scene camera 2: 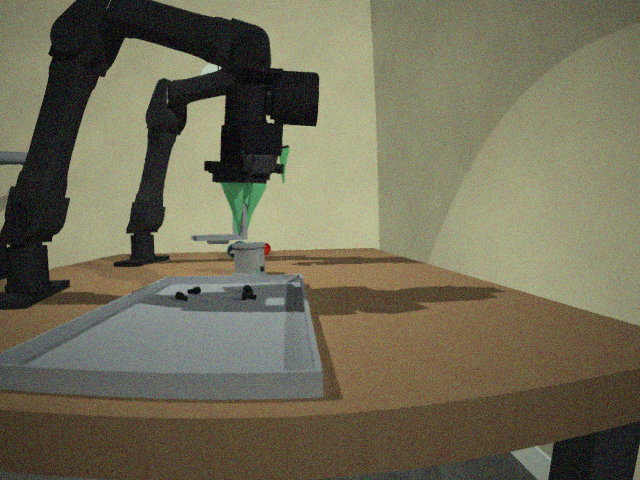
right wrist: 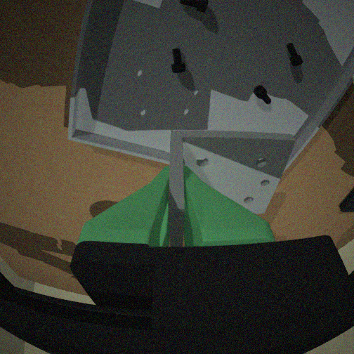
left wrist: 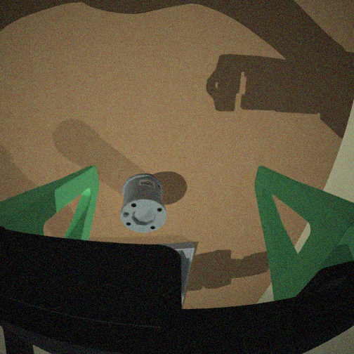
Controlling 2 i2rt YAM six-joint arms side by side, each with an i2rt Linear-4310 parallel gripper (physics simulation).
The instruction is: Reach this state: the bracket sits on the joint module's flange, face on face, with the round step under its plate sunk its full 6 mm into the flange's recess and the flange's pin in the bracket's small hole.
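Places are measured from the left arm's base along level axes (x ahead, y left, z up), in centimetres.
Pixels of known places: right gripper, fingertip midpoint: (scene camera 2: 241,232); left arm's base, origin of the base link: (scene camera 2: 143,262); right arm's base, origin of the base link: (scene camera 2: 29,296).
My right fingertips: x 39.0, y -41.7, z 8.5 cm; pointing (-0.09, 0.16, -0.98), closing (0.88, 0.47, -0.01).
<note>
Ahead of a thing's pixels: the offset from my right fingertips to its top centre. "pt": to the spot under its first point.
The joint module @[dx -3.5, dy +18.5, dz -2.2 cm] (scene camera 2: 249,259) (left wrist: 143,192) is a grey upright cylinder. Its flange (left wrist: 150,228) faces up, with a round recess and small holes; the pin is unclear. My right gripper (scene camera 2: 239,231) (right wrist: 176,175) is shut on the upright wall of the grey bracket (scene camera 2: 210,238) (right wrist: 230,172). The bracket's plate is roughly level, with several holes, and in scene camera 2 it appears slightly above and left of the module's top, apart from it. My left gripper (left wrist: 176,174) is open and empty, above the table; the module appears between its fingers, low and left. It is mostly hidden in scene camera 2.
A grey tray @[dx -0.1, dy -15.5, dz -6.9 cm] (scene camera 2: 160,384) (right wrist: 75,107) stands nearer the camera than the module in scene camera 2, with several black screws @[dx -5.6, dy -9.3, dz -7.1 cm] (scene camera 2: 180,296) (right wrist: 178,64). Its corner shows in the left wrist view. A red object @[dx -9.9, dy +62.6, dz -5.1 cm] (scene camera 2: 267,249) and a blue object @[pt dx -17.0, dy +51.6, dz -6.0 cm] (scene camera 2: 230,249) show behind the module.
</note>
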